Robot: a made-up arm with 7 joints.
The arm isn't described. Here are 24 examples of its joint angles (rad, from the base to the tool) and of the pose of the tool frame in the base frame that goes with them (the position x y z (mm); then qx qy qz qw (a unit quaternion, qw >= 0)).
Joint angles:
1: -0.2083 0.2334 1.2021 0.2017 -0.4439 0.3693 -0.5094
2: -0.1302 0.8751 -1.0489 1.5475 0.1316 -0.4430 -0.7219
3: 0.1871 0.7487 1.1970 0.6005 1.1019 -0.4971 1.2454
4: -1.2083 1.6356 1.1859 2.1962 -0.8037 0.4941 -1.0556
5: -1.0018 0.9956 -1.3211 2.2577 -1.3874 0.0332 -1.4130
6: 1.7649 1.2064 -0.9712 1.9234 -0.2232 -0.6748 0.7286
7: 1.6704 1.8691 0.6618 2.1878 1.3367 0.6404 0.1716
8: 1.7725 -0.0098 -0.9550 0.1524 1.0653 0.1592 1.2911
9: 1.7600 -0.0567 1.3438 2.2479 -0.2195 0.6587 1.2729
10: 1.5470 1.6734 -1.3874 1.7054 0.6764 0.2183 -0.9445
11: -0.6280 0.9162 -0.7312 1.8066 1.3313 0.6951 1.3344
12: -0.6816 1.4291 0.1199 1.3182 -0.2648 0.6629 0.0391
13: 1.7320 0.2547 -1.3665 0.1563 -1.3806 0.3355 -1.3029
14: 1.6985 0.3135 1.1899 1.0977 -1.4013 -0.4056 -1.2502
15: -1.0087 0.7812 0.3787 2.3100 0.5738 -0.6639 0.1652
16: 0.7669 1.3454 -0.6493 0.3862 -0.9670 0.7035 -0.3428
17: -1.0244 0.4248 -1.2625 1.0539 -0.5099 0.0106 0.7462
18: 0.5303 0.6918 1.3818 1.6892 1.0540 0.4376 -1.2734
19: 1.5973 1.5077 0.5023 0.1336 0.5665 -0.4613 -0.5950
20: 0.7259 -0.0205 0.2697 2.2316 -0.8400 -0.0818 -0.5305
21: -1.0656 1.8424 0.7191 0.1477 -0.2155 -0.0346 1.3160
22: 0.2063 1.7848 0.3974 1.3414 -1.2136 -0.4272 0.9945
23: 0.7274 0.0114 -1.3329 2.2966 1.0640 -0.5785 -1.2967
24: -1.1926 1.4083 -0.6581 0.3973 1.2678 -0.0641 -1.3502
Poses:
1: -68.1 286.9 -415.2 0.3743 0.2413 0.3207 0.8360
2: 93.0 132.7 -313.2 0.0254 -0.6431 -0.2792 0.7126
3: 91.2 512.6 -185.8 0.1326 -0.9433 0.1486 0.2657
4: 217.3 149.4 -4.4 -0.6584 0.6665 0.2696 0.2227
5: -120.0 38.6 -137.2 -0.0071 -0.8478 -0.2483 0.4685
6: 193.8 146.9 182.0 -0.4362 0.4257 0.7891 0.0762
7: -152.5 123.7 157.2 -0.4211 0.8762 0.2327 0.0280
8: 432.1 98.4 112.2 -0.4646 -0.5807 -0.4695 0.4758
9: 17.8 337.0 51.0 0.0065 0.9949 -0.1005 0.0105
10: 244.4 308.6 42.4 0.6119 -0.6711 0.0504 0.4154
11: 32.4 125.9 -283.8 -0.8415 0.1413 0.0784 0.5154
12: 196.1 387.0 -165.1 0.5879 0.0059 -0.4427 0.6770
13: 434.8 208.9 79.2 -0.7878 0.3612 0.3274 0.3763
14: 208.4 439.2 115.7 -0.6173 0.4159 -0.6576 0.1160
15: 139.1 189.7 -128.7 -0.1361 -0.8202 -0.2263 0.5074
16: 165.3 541.0 -56.3 0.8597 0.2394 -0.2443 0.3794
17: -286.0 64.2 -256.3 -0.6323 0.2367 -0.5803 0.4554
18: 17.9 432.5 67.8 0.0901 -0.5034 0.8537 0.0981
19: 10.3 582.9 31.4 -0.3005 0.5368 -0.7808 0.1092
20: 165.2 191.5 119.5 -0.4886 0.8303 -0.2655 0.0377
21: 140.9 558.9 44.2 0.2044 0.2552 -0.2188 0.9194
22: 203.6 352.2 195.7 0.6412 0.2442 -0.5727 0.4486
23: 40.4 -57.9 25.3 -0.5945 -0.4813 0.2144 0.6074
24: -92.2 548.5 -124.4 0.8979 0.0585 -0.2529 0.3555
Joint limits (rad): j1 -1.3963..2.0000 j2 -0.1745..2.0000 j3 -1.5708..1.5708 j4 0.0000..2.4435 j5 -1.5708..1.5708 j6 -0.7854..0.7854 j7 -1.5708..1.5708
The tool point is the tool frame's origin. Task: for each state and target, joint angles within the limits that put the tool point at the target. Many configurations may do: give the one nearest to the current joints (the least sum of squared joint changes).
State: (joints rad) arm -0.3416 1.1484 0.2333 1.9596 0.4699 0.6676 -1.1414
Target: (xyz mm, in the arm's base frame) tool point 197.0 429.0 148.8
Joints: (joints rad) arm 0.0175 1.6118 0.5885 1.1198 0.4699 0.6676 -1.1414
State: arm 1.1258 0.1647 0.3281 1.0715 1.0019 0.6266 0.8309
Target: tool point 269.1 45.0 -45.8
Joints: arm 0.3386 0.0955 -0.4076 1.7954 1.0019 0.6266 0.8309
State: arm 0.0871 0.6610 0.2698 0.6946 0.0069 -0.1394 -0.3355
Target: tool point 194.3 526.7 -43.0
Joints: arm 0.7653 1.0967 0.2749 0.4445 0.0069 -0.1394 -0.3355
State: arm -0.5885 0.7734 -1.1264 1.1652 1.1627 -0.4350 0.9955
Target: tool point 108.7 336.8 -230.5
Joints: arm -0.2958 1.6514 -0.8736 1.5616 1.1627 -0.4350 0.9955
